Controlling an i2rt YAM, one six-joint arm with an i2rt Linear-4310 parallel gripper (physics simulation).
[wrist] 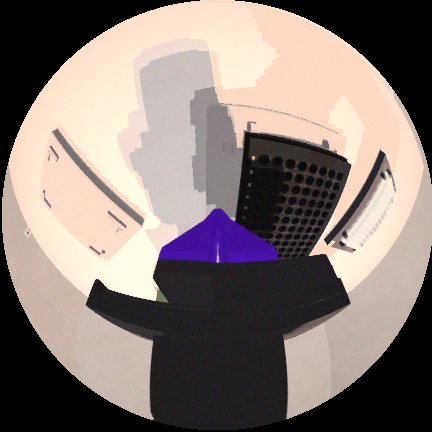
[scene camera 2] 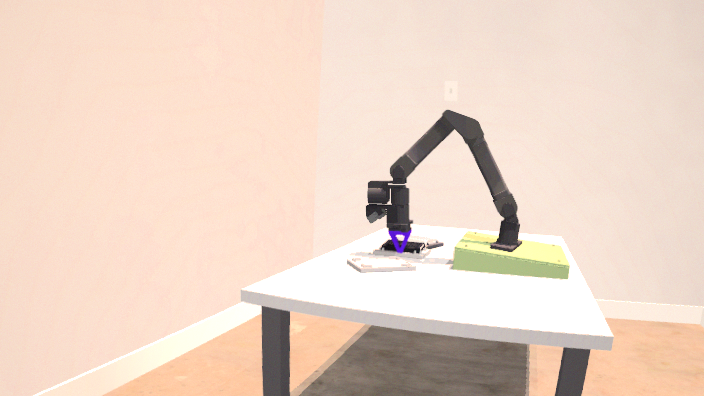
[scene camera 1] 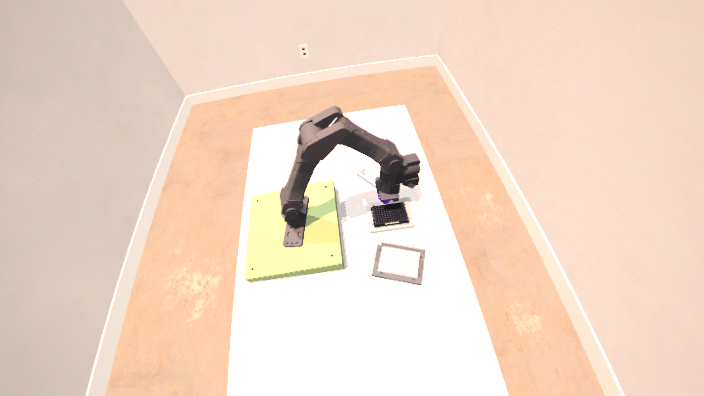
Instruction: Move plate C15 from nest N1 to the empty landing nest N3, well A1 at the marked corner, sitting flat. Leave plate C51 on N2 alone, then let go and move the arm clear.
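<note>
A black multi-well plate [scene camera 1: 390,215] [scene camera 2: 415,246] [wrist: 305,200] lies on the middle nest [scene camera 1: 392,229] [scene camera 2: 420,255] [wrist: 285,125]; whether it is fully seated is unclear. My gripper [scene camera 1: 385,201] [scene camera 2: 400,250] [wrist: 217,214] is shut and empty, its purple fingertips low beside the plate's long side that faces the empty nest. The empty landing nest N3 [scene camera 1: 366,178] [scene camera 2: 382,268] [wrist: 90,200] is partly hidden by the arm in scene camera 1. A white plate [scene camera 1: 399,263] [wrist: 372,220] sits in a grey-framed nest [scene camera 1: 397,280] [wrist: 352,200]. The plate labels are not readable.
The arm stands on a thick green base block [scene camera 1: 270,240] [scene camera 2: 510,265] and arches over the white table [scene camera 1: 360,325] [scene camera 2: 450,305]. The three nests stand in a row beside the block, with the black plate's nest between the other two.
</note>
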